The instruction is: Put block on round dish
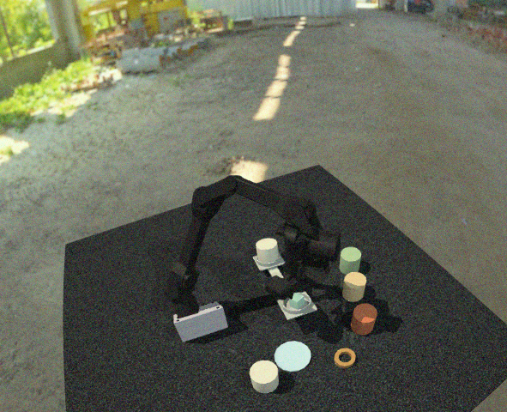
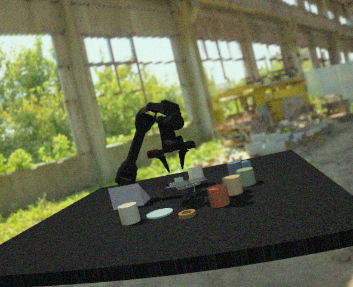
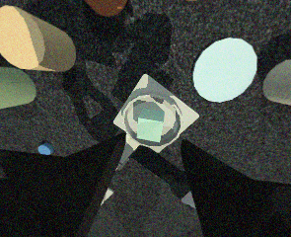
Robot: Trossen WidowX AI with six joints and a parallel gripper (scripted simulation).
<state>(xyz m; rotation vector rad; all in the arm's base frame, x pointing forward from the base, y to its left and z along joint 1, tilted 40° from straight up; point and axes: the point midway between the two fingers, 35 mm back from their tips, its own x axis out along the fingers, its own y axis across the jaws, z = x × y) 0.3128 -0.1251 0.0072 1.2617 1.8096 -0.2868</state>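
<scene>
Right now the block is 40 mm below my gripper tip. The rest, counted from my gripper tip: round pale blue dish 60 mm behind, 120 mm to the right, 130 mm below; tan cylinder 220 mm ahead, 20 mm to the left, 90 mm below; small balance 130 mm to the left, 90 mm below.
</scene>
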